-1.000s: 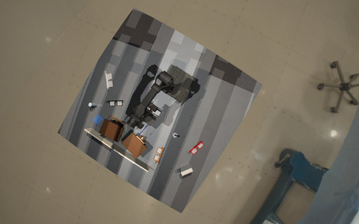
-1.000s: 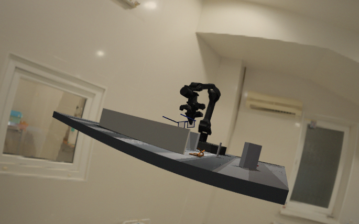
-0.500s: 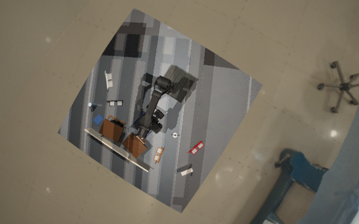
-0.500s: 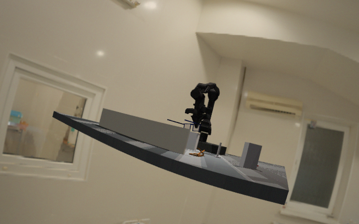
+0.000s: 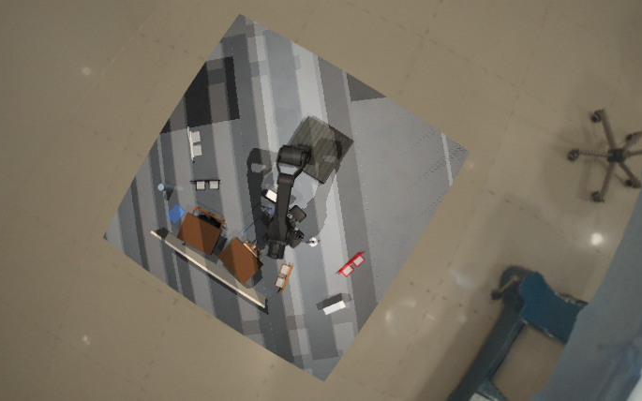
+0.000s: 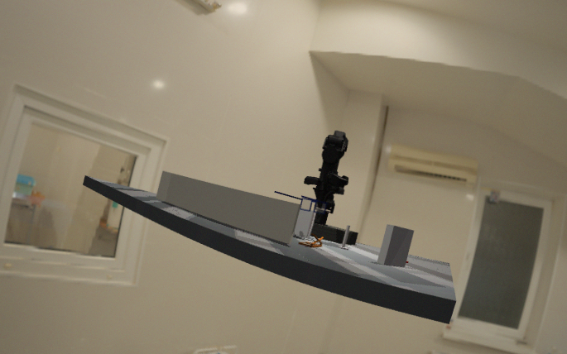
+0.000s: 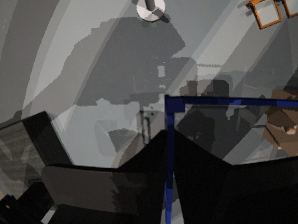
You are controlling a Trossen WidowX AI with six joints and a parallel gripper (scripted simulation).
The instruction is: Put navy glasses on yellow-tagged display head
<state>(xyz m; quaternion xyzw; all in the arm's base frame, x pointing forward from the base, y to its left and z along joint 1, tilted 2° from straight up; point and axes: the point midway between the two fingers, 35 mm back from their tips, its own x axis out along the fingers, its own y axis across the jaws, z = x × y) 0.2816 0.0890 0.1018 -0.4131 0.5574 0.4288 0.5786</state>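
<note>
Right now my gripper tip is 3 cm short of the small post, 13 cm to the right of it and 10 cm above it. Round my gripper tip: pale bar 34 cm ahead, 22 cm to the right, 7 cm below; head 19 cm ahead, 32 cm to the right, 7 cm below; blue tag 22 cm ahead, 49 cm to the right, 12 cm below.
</note>
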